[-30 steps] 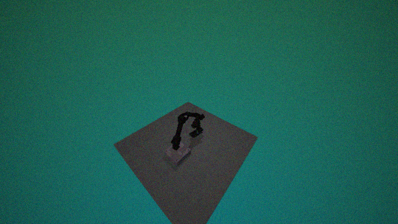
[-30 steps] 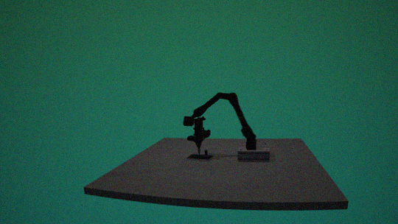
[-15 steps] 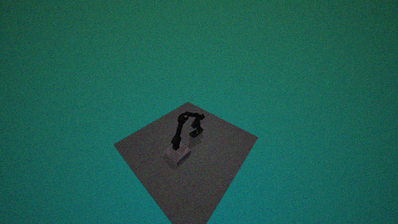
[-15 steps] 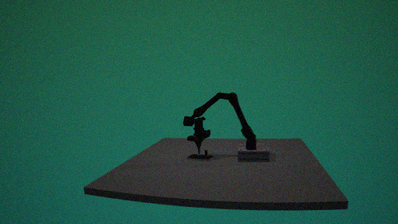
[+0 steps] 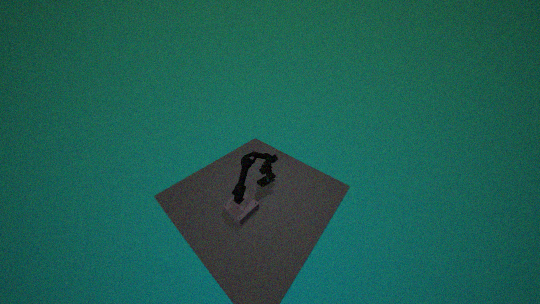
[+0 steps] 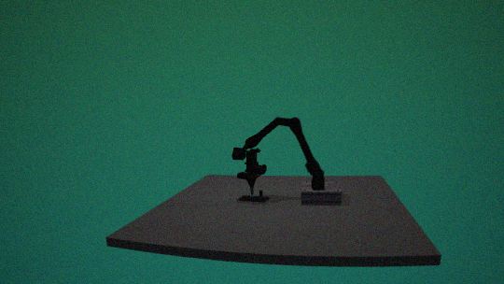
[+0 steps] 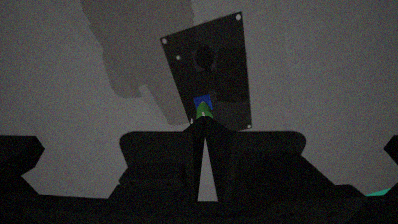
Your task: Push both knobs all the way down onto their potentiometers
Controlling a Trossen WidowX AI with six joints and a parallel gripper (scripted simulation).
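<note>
Now: the green knob 1 cm below my gripper tip. Round my gripper tip: dark round knob 5 cm behind, 3 cm to the left, 2 cm below.
</note>
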